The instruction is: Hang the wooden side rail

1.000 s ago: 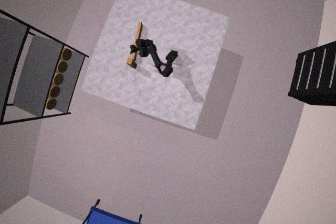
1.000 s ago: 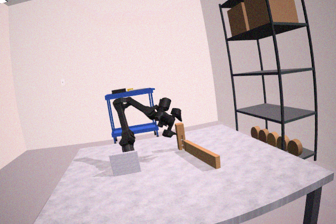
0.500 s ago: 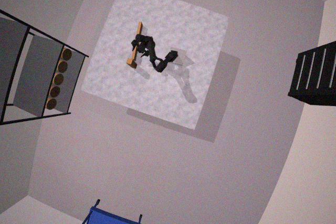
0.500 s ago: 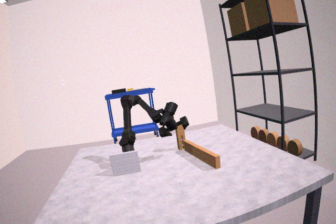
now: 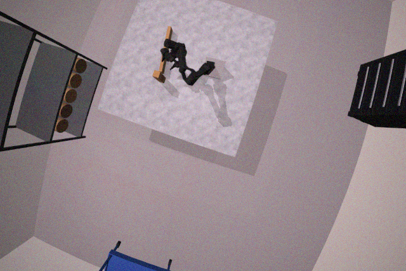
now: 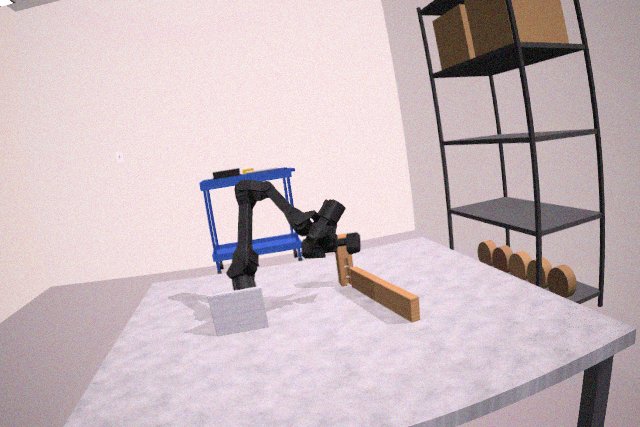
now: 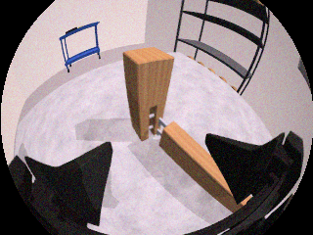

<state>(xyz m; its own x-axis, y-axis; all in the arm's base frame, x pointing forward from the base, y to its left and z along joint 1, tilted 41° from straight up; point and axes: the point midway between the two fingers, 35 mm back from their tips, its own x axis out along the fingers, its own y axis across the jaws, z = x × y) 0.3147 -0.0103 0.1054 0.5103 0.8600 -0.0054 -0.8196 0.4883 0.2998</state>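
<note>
My gripper tip is now 50 mm short of the headboard post, 80 mm to the right of it and 50 mm above it.
</note>
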